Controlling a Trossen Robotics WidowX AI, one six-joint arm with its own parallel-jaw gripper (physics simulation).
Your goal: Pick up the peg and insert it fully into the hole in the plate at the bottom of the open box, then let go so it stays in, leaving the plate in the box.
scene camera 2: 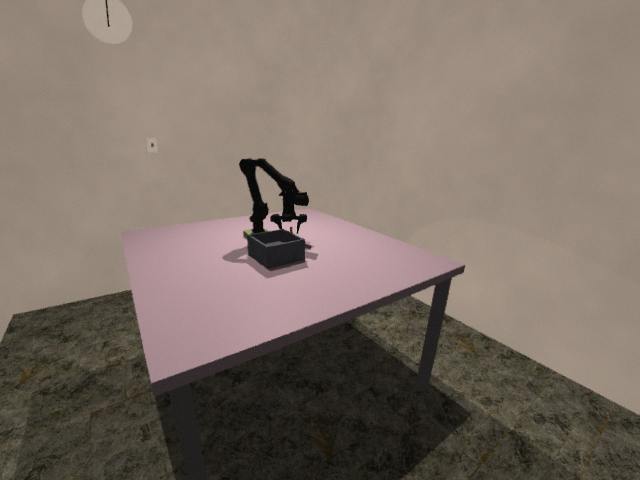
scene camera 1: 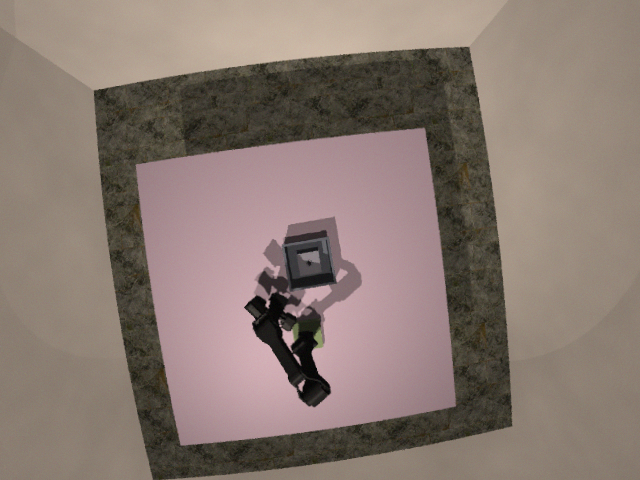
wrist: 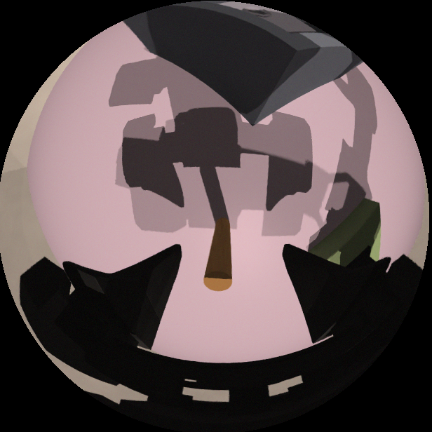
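Observation:
The brown peg stands upright on the table, with its lighter end face up. My gripper is open and points down over it. In the wrist view the peg's upper part shows between the two fingers, with a gap on both sides, a little nearer the left finger. I cannot make out the peg in scene camera 1. The dark grey open box stands beside the gripper. The grey plate lies in its bottom, and its dark hole is visible.
The arm's green base is on the pink table, near the box. The box's corner points toward the peg in the wrist view. Shadows of the arm and gripper lie across the table.

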